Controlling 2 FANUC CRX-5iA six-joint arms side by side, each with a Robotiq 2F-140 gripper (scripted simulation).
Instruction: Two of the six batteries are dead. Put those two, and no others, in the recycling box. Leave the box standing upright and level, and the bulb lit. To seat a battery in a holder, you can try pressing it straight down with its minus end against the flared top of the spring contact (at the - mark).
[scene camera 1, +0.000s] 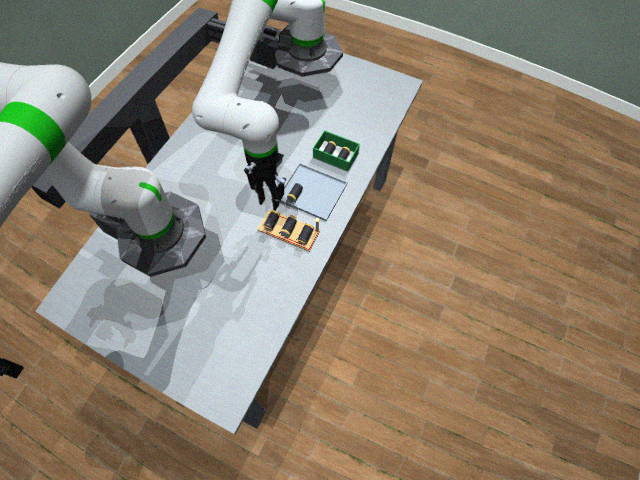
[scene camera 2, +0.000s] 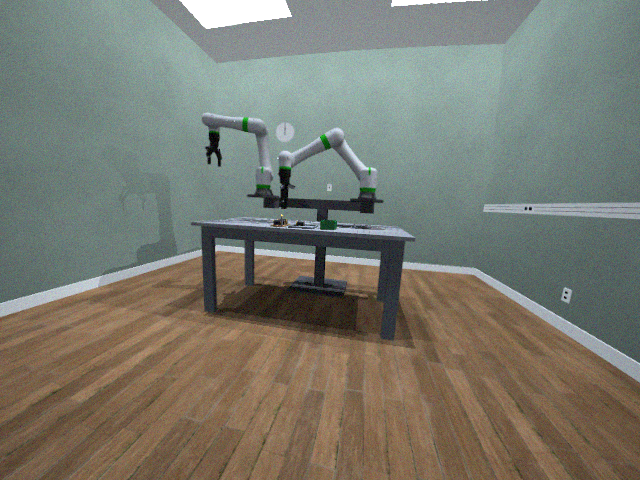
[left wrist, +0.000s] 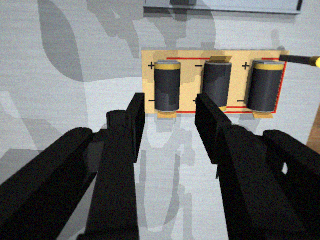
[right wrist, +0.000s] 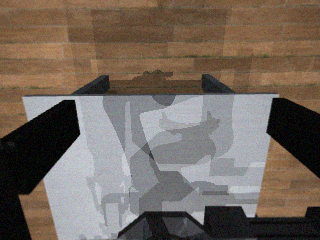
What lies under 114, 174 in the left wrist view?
My left gripper.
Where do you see a battery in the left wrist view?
At 166, 75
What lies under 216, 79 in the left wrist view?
A battery.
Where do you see my left gripper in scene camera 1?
269, 204
